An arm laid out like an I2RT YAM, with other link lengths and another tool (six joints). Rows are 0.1 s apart.
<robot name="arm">
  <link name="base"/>
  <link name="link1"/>
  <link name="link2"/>
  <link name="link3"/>
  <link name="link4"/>
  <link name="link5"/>
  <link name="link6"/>
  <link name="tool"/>
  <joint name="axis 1" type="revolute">
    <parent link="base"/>
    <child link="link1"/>
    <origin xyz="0 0 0.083" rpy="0 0 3.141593"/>
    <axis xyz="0 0 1"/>
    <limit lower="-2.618" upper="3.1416"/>
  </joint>
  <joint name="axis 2" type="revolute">
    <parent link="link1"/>
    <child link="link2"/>
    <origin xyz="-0.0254 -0.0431 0.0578" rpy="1.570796 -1.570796 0"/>
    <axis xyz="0 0 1"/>
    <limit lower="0" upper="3.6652"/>
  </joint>
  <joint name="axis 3" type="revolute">
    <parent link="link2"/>
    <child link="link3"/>
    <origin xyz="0 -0.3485 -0.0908" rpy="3.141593 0 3.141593"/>
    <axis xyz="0 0 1"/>
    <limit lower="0" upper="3.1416"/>
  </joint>
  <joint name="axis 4" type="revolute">
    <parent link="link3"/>
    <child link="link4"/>
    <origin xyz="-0.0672 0.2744 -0.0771" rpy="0 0 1.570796"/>
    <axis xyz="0 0 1"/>
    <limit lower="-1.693" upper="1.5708"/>
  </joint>
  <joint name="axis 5" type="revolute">
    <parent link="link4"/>
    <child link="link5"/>
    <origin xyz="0.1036 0.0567 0.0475" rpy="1.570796 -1.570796 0"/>
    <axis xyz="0 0 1"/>
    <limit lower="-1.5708" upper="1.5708"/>
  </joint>
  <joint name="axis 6" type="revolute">
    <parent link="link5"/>
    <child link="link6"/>
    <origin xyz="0 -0.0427 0.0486" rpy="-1.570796 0 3.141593"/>
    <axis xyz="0 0 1"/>
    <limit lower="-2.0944" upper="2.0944"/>
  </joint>
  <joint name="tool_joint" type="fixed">
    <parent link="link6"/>
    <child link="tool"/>
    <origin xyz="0 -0.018 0.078" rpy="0 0.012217 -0.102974"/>
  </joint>
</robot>
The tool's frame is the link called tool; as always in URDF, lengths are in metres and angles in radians.
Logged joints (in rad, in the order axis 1, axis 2, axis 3, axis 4, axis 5, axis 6), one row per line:
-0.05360, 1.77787, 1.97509, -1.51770, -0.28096, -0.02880
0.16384, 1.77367, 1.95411, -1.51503, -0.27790, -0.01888
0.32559, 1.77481, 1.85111, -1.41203, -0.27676, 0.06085
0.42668, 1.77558, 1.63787, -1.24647, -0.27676, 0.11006
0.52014, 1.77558, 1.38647, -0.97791, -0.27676, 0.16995
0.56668, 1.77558, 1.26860, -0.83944, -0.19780, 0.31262
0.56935, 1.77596, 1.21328, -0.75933, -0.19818, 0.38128
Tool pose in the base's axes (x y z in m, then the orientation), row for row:
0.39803, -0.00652, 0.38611, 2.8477, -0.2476, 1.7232
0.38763, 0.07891, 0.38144, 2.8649, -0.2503, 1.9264
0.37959, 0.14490, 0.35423, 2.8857, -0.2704, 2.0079
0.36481, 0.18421, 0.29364, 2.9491, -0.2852, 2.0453
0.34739, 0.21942, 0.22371, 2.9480, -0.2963, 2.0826
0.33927, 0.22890, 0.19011, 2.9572, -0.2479, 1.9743
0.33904, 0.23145, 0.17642, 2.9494, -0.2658, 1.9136
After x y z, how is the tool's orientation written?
As angles about the fixed x, y, z axes (roll, pitch, yaw), in radians.
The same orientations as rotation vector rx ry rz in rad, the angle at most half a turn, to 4 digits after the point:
2.0489, 2.3006, 0.5956
-1.7805, -2.4672, -0.5663
-1.6565, -2.5045, -0.5451
-1.5788, -2.5070, -0.4658
-1.5254, -2.5219, -0.4691
-1.6847, -2.4883, -0.4381
-1.7595, -2.4290, -0.4673

